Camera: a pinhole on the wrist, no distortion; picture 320 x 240 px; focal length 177.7 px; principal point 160.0 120.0 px. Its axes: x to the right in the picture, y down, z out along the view. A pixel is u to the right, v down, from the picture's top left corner.
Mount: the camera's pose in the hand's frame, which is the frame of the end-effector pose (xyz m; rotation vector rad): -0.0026 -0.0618 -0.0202 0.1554 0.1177 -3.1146
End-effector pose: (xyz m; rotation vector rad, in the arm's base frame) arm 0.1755 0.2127 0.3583 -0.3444 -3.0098 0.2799
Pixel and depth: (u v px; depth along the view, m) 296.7 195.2 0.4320
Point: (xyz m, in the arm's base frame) 0.4319 -0.2060 0.0304
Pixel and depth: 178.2 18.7 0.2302
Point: 0.2112 0.2128 0.1336
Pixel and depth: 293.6 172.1 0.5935
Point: 0.5385 -0.2668 -0.1247
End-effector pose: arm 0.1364 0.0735 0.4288 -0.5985 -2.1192 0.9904
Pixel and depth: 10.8 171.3 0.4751
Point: -0.4785 -0.0573 0.5341
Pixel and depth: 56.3 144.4 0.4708
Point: -0.3824 -0.0914 0.4326
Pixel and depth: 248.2 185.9 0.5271
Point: -0.0493 -0.5238 0.3328
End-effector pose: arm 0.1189 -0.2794 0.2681 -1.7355 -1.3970 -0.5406
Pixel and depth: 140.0 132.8 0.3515
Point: -0.0403 -0.0060 0.1195
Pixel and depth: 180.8 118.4 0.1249
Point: 0.0274 -0.2111 0.2109
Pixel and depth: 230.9 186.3 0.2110
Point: -0.0887 -0.1933 0.1414
